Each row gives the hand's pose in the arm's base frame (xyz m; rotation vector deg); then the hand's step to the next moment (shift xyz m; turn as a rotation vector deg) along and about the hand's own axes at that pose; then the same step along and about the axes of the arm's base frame.
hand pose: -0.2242 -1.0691 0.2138 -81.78 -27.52 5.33
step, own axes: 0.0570 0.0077 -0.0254 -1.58 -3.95 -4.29
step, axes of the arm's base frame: 0.0625 -0.0027 0.0059 -0.70 -5.14 3.11
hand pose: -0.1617 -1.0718 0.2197 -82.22 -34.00 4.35
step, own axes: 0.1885 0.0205 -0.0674 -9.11 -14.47 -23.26
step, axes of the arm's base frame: 0.1959 0.0168 0.0430 -2.18 -26.95 10.12
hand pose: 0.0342 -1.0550 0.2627 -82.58 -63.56 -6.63
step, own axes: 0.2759 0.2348 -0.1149 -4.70 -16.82 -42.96
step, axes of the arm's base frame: 0.3630 0.1056 0.0395 8.98 -41.11 19.49
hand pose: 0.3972 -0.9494 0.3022 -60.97 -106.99 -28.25
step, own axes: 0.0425 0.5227 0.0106 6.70 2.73 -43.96
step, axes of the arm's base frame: 0.4195 0.3145 -0.0147 23.21 -25.69 28.03
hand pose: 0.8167 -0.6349 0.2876 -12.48 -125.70 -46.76
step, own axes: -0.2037 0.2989 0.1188 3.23 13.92 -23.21
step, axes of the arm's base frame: 0.1858 0.3268 -0.0602 17.39 -3.80 20.64
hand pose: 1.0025 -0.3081 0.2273 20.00 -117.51 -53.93
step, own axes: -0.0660 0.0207 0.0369 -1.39 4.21 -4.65
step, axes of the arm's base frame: 0.0134 0.0680 -0.0367 4.86 1.30 4.00
